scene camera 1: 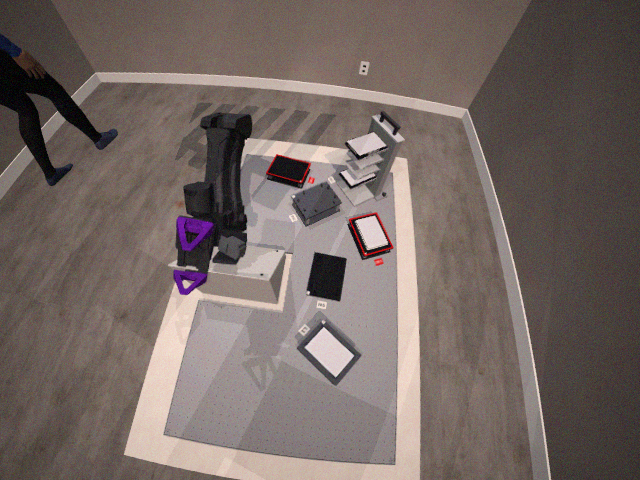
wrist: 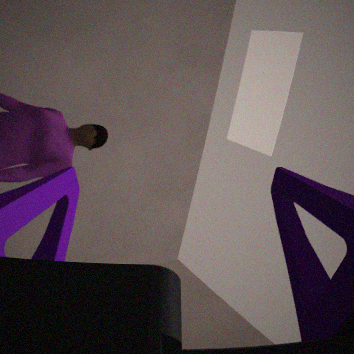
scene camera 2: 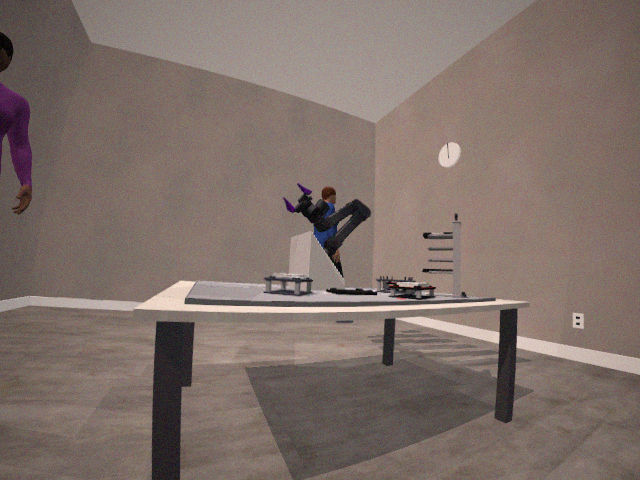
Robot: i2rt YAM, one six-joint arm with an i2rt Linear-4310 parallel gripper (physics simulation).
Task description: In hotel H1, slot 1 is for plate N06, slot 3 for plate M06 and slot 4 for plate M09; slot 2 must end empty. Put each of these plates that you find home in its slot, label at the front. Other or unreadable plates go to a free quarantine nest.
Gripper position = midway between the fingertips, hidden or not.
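My gripper (scene camera 1: 185,273) is open and it's holding nothing; you'd find the gripper in the wrist view as well (wrist: 174,177). There's also a white plate (scene camera 1: 324,346), though in the wrist view the plate is out of frame.
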